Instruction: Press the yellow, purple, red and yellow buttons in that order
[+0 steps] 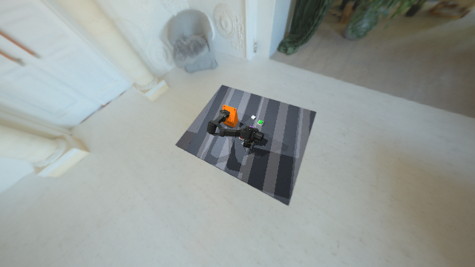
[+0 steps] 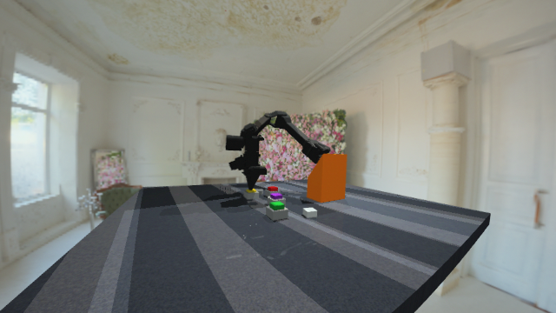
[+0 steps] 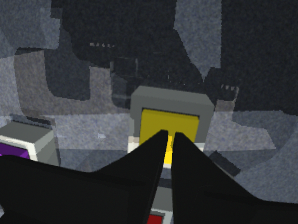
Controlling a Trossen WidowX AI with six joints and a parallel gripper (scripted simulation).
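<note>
Now: gripper tip 10 mm above the yellow button. Round my gripper tip: purple button 120 mm to the left, 60 mm behind; then red button 100 mm behind; then green button 220 mm to the left, 20 mm behind.
</note>
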